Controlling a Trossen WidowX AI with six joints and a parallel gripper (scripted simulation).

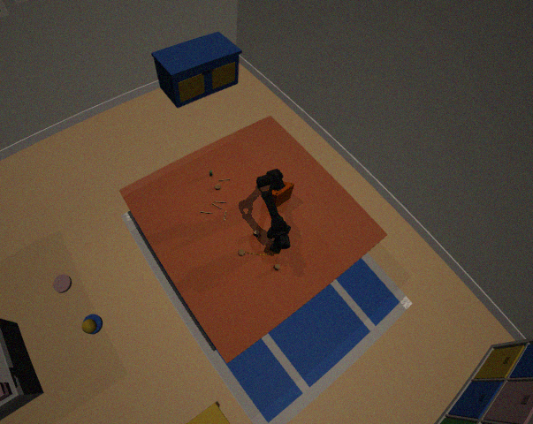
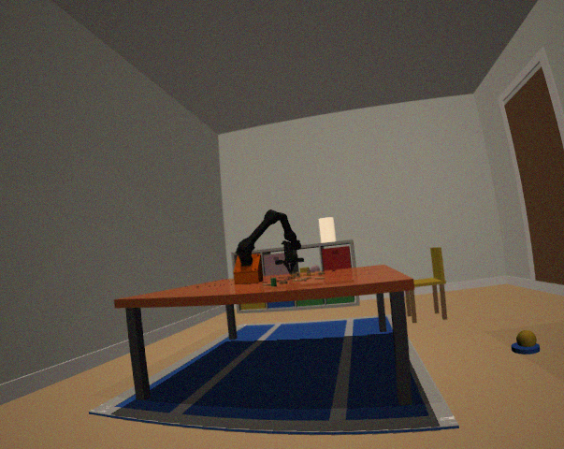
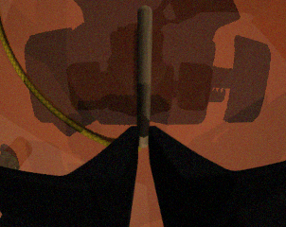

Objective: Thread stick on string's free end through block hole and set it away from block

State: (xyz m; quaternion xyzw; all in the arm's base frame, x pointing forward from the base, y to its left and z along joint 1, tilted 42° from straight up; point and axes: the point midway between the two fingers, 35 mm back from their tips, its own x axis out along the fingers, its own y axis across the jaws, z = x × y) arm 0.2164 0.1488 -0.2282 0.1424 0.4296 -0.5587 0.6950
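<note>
My gripper tip is 6 cm short of the wooden block and 14 cm to the left of it. From my gripper tip the other things lie so: green object: 3 cm ahead, 68 cm to the right; thin wooden stick: 1 cm ahead, 1 cm to the right.
</note>
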